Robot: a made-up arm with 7 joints. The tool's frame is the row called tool.
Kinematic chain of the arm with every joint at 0, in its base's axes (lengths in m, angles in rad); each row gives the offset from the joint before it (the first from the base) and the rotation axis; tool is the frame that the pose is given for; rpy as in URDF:
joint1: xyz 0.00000 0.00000 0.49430 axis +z
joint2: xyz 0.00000 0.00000 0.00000 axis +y
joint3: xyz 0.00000 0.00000 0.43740 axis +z
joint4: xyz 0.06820 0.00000 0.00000 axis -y
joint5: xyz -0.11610 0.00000 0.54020 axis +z
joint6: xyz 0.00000 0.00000 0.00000 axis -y
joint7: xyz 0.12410 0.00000 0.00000 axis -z
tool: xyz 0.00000 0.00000 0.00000 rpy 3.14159 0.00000 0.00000
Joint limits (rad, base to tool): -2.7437..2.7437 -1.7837..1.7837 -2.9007..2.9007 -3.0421..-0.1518 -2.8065..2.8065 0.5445..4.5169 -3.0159..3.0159
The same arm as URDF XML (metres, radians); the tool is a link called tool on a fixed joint. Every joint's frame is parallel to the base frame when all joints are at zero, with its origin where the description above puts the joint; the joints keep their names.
<robot name="arm">
<joint name="tool_joint" type="fixed"><parent link="link7"/><child link="tool"/><origin xyz="0 0 0" rpy="3.1416 0 0"/></joint>
<joint name="joint7" type="revolute"><parent link="link6"/><child link="link7"/><origin xyz="0.1241 0 0"/><axis xyz="0 0 -1"/><limit lower="-3.0159" upper="3.0159"/></joint>
<joint name="joint6" type="revolute"><parent link="link5"/><child link="link6"/><origin xyz="0 0 0"/><axis xyz="0 -1 0"/><limit lower="0.5445" upper="4.5169"/></joint>
<joint name="joint5" type="revolute"><parent link="link4"/><child link="link5"/><origin xyz="-0.1161 0 0.5402"/><axis xyz="0 0 1"/><limit lower="-2.8065" upper="2.8065"/></joint>
<joint name="joint4" type="revolute"><parent link="link3"/><child link="link4"/><origin xyz="0.0682 0 0"/><axis xyz="0 -1 0"/><limit lower="-3.0421" upper="-0.1518"/></joint>
<joint name="joint3" type="revolute"><parent link="link2"/><child link="link3"/><origin xyz="0 0 0.4374"/><axis xyz="0 0 1"/><limit lower="-2.9007" upper="2.9007"/></joint>
<joint name="joint2" type="revolute"><parent link="link1"/><child link="link2"/><origin xyz="0 0 0"/><axis xyz="0 1 0"/><limit lower="-1.7837" upper="1.7837"/></joint>
<joint name="joint1" type="revolute"><parent link="base"/><child link="link1"/><origin xyz="0 0 0.4943"/><axis xyz="0 0 1"/><limit lower="-2.7437" upper="2.7437"/></joint>
<link name="base"/>
<link name="link1"/>
<link name="link2"/>
<link name="link3"/>
<link name="link4"/>
<link name="link5"/>
<link name="link6"/>
<link name="link7"/>
<link name="tool"/>
</robot>

